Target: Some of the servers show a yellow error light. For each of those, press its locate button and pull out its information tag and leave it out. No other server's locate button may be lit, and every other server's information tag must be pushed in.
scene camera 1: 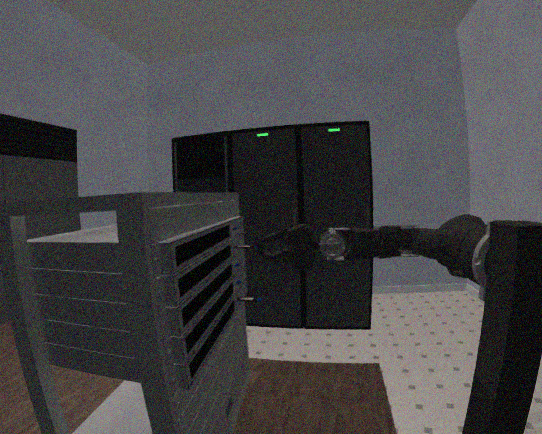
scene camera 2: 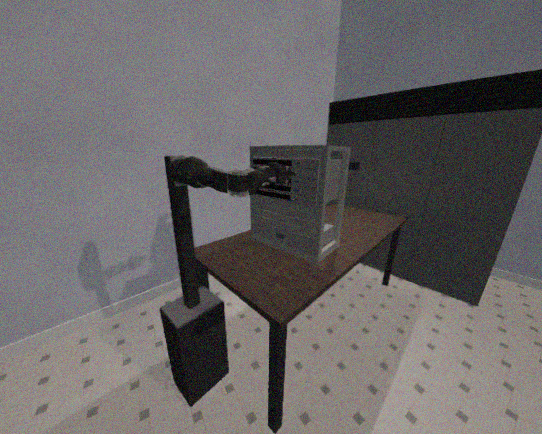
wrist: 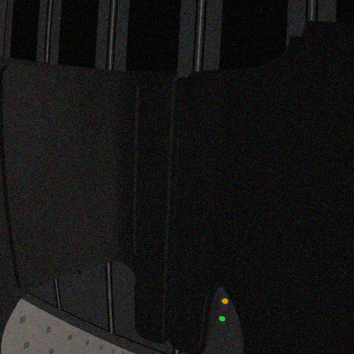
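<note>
The grey rack holds several stacked servers with black grilles. Two pale information tags stick out at the right edge of its front in scene camera 1, an upper tag and a lower tag. Small blue spots show along that edge; whether any locate button is lit cannot be told. In the wrist view a yellow error light and a green light show beside the right finger; which server they belong to is unclear. My gripper is shut and empty, close in front of the rack's upper part. Its fingers hide much of the front.
The rack stands on a brown table. My arm reaches in from a black post. Dark cabinets with green lights stand behind in scene camera 1. A large grey cabinet stands beyond the table.
</note>
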